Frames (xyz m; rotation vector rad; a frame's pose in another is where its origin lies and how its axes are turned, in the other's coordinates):
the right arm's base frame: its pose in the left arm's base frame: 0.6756 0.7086 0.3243 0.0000 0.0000 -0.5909
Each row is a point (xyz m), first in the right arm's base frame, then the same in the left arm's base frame.
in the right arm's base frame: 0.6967 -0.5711 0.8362
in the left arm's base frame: 0.9360 -0.1538 1.1605
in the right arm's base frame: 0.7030 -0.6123 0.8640
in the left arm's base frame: 0.9183 -0.1915 1.1883
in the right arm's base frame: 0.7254 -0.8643 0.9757
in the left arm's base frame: 0.7965 -0.4133 1.3000
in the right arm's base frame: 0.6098 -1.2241 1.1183
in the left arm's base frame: 0.5000 -0.6477 1.4426
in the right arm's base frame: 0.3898 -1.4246 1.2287
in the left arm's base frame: 0.2056 -0.6916 1.5530
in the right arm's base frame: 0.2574 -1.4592 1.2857
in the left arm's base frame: 0.0764 -0.6466 1.6100
